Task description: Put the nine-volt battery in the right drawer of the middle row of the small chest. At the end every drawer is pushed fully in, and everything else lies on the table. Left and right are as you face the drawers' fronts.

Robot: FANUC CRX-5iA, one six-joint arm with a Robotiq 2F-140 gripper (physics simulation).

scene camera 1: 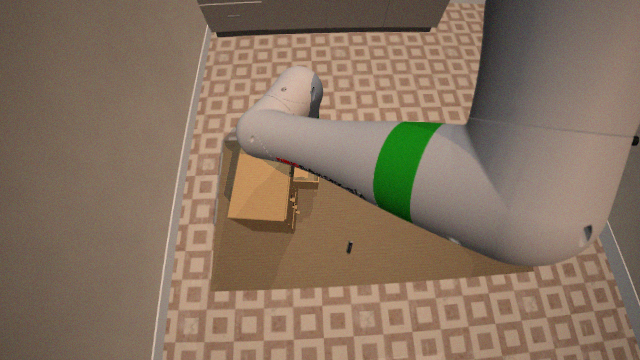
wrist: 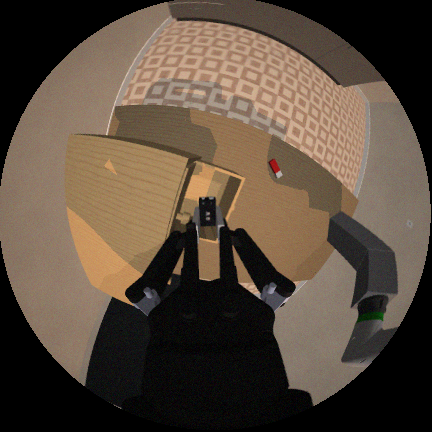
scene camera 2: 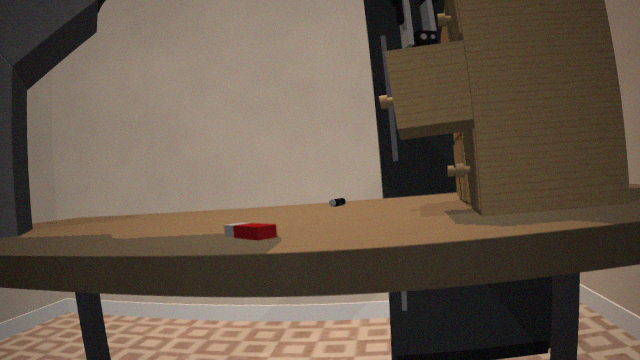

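Pixels of known places: gripper, between the fingertips: [wrist: 207,213]; arm's base, origin of its link: [wrist: 372,302].
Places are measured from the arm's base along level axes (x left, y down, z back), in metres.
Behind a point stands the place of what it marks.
Observation:
The small wooden chest [scene camera 1: 260,195] @[x 0.332, y 0.175, z -0.719 m] [scene camera 2: 545,110] @[x 0.091, y 0.375, z -0.780 m] [wrist: 125,175] @[x 0.115, y 0.175, z -0.746 m] stands on the table [scene camera 1: 400,255] @[x 0.336, y 0.485, z -0.158 m] [scene camera 2: 175,270] @[x -0.166, y 0.498, z -0.489 m]. Its right drawer of the middle row [scene camera 1: 306,185] @[x 0.207, y 0.333, z -0.615 m] [scene camera 2: 432,87] @[x 0.064, y 0.339, z -0.658 m] [wrist: 233,192] @[x 0.086, y 0.304, z -0.606 m] is pulled out. My gripper [scene camera 2: 419,31] @[x 0.137, y 0.268, z -0.632 m] [wrist: 207,213] @[x 0.137, y 0.268, z -0.632 m] is shut on the black nine-volt battery [scene camera 2: 426,37] @[x 0.110, y 0.264, z -0.648 m] [wrist: 207,205] @[x 0.121, y 0.254, z -0.643 m], with the terminal end showing in the wrist view. The battery is over the open drawer, close to the height of its rim in scene camera 2's view. In scene camera 1's view the arm hides the gripper, the battery and part of the drawer.
A red and white block [scene camera 2: 255,231] @[x -0.074, y 0.477, z -0.506 m] [wrist: 275,168] @[x -0.052, y 0.472, z -0.483 m] lies on the table on the chest's right side, out in front. A small dark cylinder [scene camera 1: 349,247] @[x 0.370, y 0.472, z -0.376 m] [scene camera 2: 337,202] @[x 0.354, y 0.478, z -0.381 m] lies in front of the chest, towards its left. A knob [scene camera 2: 444,20] @[x 0.141, y 0.234, z -0.669 m] [wrist: 184,217] @[x 0.144, y 0.223, z -0.666 m] of the row above sticks out beside the gripper.

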